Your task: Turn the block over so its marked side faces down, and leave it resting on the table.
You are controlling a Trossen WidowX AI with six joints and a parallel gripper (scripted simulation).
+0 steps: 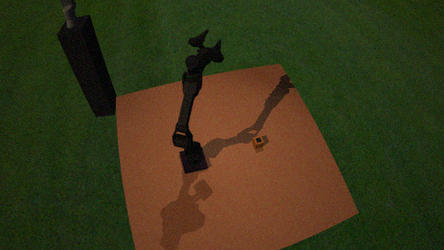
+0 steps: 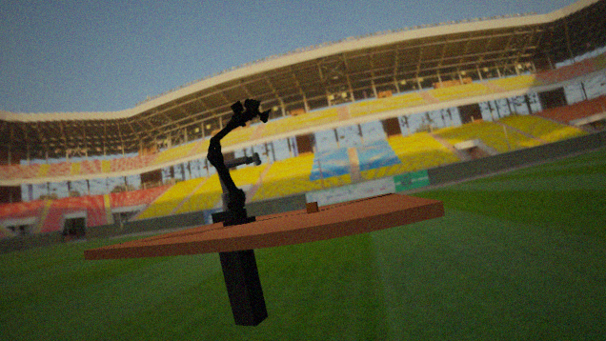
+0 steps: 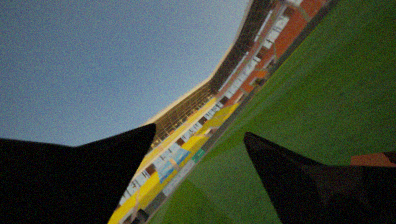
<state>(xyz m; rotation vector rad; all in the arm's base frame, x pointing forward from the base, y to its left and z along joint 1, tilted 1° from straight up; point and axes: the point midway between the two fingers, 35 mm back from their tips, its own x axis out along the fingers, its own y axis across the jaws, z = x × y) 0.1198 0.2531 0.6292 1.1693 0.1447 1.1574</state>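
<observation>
Now: the block 250 mm ahead of my gripper tip, 180 mm to the right of it and 640 mm below it.
</observation>
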